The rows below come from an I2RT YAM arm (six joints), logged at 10 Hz.
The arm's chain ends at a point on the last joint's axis. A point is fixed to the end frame.
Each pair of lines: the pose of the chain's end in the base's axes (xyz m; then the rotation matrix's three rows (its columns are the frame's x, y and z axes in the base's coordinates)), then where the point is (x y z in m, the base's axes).
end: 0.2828, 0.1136, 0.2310; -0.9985, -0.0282, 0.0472; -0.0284, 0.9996, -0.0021; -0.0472, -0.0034, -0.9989
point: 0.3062 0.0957 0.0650
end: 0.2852, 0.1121, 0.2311; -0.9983, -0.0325, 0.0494; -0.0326, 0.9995, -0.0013; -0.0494, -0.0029, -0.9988
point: 0.3090 0.0944 0.0651
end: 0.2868, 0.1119, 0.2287; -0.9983, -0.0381, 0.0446; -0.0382, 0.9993, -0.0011; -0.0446, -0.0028, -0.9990
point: 0.3099 0.0943 0.0626
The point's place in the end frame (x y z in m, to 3 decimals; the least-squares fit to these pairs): -0.015 -0.018 0.167
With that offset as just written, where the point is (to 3 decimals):
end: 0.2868, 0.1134, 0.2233; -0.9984, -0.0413, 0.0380; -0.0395, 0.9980, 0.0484; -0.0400, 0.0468, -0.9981
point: 0.309 0.104 0.056
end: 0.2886, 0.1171, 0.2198; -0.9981, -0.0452, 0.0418; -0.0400, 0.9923, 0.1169; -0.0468, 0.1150, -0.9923
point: 0.311 0.119 0.053
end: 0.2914, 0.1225, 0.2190; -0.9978, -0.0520, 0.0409; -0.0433, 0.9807, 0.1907; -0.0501, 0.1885, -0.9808
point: 0.314 0.137 0.053
